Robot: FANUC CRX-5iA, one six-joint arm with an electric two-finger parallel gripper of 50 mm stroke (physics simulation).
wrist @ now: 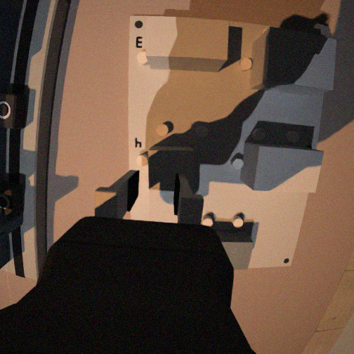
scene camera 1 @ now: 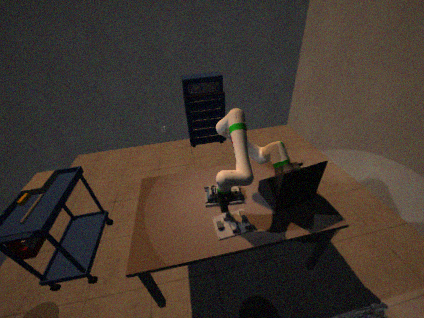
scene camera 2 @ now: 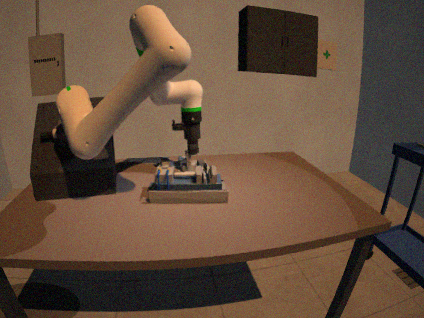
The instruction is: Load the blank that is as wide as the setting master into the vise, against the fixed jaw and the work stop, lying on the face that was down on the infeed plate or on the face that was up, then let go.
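Frame: origin at the arm's base, x ahead, y left, z up, level; millimetres.
Where they show: gripper, fingertip midpoint: (scene camera 1: 226, 213) (scene camera 2: 188, 164); arm's base, link origin: (scene camera 1: 285, 173).
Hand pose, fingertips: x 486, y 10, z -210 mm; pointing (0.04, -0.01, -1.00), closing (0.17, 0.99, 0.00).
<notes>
Things, the pixels of their top centre, and the offset from my fingertips. Level surfaces: height alone.
- infeed plate, top centre: (scene camera 2: 183, 167) (scene camera 1: 231, 223) dy +67, dx -10, dz -34 mm
- vise, top centre: (scene camera 2: 188, 169) (scene camera 1: 222, 187) dy -206, dx -57, dz +57 mm
- table, surface height: dz -42 mm
My gripper (wrist: 156, 184) (scene camera 2: 192, 151) points down over the infeed plate (scene camera 1: 221, 232) (wrist: 136, 105). Its fingers stand partly apart, with light plate showing between them in the wrist view. A dark, shadowed block (wrist: 167, 167) by the "h" mark is just beyond and partly behind the right finger. A long block (wrist: 195, 42) lies by the "E" mark. Two blocks (wrist: 300, 55) (wrist: 285, 167) lie at the plate's right side, and a small grey block (wrist: 237, 252) near its lower edge. Which one matches the setting master cannot be told. The vise (scene camera 2: 205, 185) stands beside the plate; its jaw seat is hard to see.
The dark vise base edge (wrist: 44, 150) runs along the left of the wrist view. Small pins (wrist: 246, 63) (wrist: 237, 161) rise from the plate. A large dark box (scene camera 1: 300, 187) (scene camera 2: 75, 172) stands on the table (scene camera 1: 170, 240) (scene camera 2: 280, 210). A blue cart (scene camera 1: 75, 250) stands beside it.
</notes>
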